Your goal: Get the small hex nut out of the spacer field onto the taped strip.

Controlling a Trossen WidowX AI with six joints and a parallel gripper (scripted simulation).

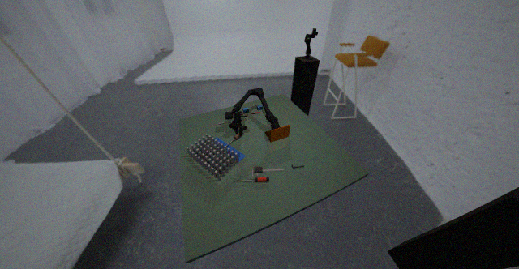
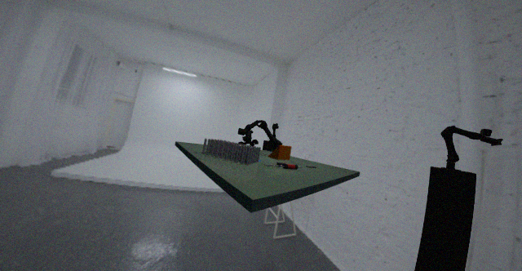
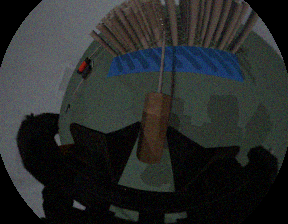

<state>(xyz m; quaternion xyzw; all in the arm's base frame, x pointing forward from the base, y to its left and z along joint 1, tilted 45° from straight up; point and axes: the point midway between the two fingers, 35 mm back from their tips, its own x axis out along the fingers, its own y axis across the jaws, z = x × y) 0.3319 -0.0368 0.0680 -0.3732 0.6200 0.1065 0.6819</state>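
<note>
Right now the blue taped strip is 120 mm ahead of my gripper tip, 90 mm to the left of it and 40 mm below it. The rest, counted from my gripper tip: hook tool (80 mm ahead, 60 mm to the left); then dark piece (430 mm to the left, 360 mm behind, 30 mm below).
</note>
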